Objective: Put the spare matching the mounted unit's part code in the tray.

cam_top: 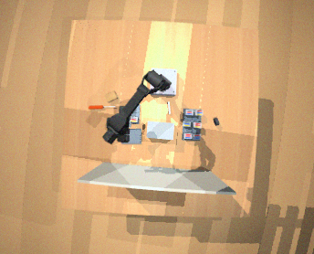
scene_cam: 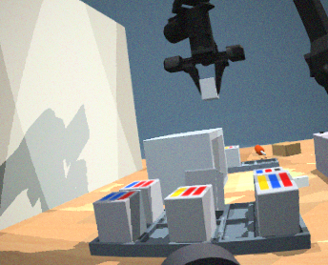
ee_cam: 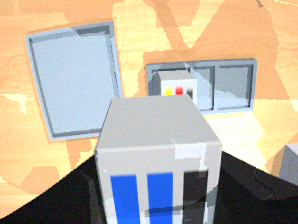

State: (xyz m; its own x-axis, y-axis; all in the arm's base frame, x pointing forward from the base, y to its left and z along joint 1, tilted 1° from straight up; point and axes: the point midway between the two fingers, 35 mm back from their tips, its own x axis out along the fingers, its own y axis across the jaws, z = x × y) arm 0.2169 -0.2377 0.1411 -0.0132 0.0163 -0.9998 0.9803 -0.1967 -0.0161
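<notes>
My gripper tip is now 7 cm short of the grey tray, 1 cm to the left of it and 17 cm above it. Round my gripper tip: white panel: 30 cm ahead, 13 cm to the left, 5 cm above; tan block: 19 cm behind, 10 cm to the right, 16 cm below; grey mounted unit: 6 cm ahead, 19 cm to the left, 12 cm below.
</notes>
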